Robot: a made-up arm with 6 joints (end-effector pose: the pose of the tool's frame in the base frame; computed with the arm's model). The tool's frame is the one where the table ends.
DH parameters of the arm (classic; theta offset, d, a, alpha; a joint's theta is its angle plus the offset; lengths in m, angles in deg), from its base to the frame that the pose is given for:
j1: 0 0.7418 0.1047 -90
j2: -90 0 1.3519 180
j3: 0 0 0.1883 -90
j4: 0 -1.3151 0 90
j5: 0 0 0 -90
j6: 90 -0.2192 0 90
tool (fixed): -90 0 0 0
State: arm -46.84 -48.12 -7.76 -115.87 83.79 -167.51
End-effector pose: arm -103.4 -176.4 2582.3 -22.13 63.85 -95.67
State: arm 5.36 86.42 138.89 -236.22 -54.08 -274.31
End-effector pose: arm 2110.4 49.8 2145.9 -130.33 80.81 -91.87
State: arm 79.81 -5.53 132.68 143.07 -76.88 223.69
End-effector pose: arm -100.6 -1284.9 2729.3 -152.89 82.40 44.53
Working (the frame after each row of the table, in the pose's form):
after j1: 18.5 103.0 741.8 -73.80 -61.72 61.72
after j2: -4.5 -25.2 2087.4 123.83 -17.09 124.90
after j3: -26.7 -148.7 1947.0 -88.47 105.80 39.59
after j4: -200.2 -1113.7 2823.4 -33.09 -116.25 39.88
after j5: -200.2 -1113.7 2823.4 -18.41 -68.53 -79.08
after j6: -100.6 -1284.9 2729.3 45.22 -150.95 -29.27

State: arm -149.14 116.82 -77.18 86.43 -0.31 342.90
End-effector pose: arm 190.9 115.4 320.4 110.66 20.95 34.17
Working (the frame after each row of the table, in the pose's form):
after j1: -89.9 -53.7 741.8 -30.33 109.87 -109.87
after j2: -1125.5 -672.6 131.8 60.44 -109.76 -125.22
after j3: -1086.4 -649.2 -50.9 124.08 34.25 -96.94
after j4: 8.9 5.3 267.3 -144.68 81.36 -5.56
after j5: 8.9 5.3 267.3 95.61 -50.12 -43.62
after j6: 190.9 115.4 320.4 108.96 -74.26 87.19

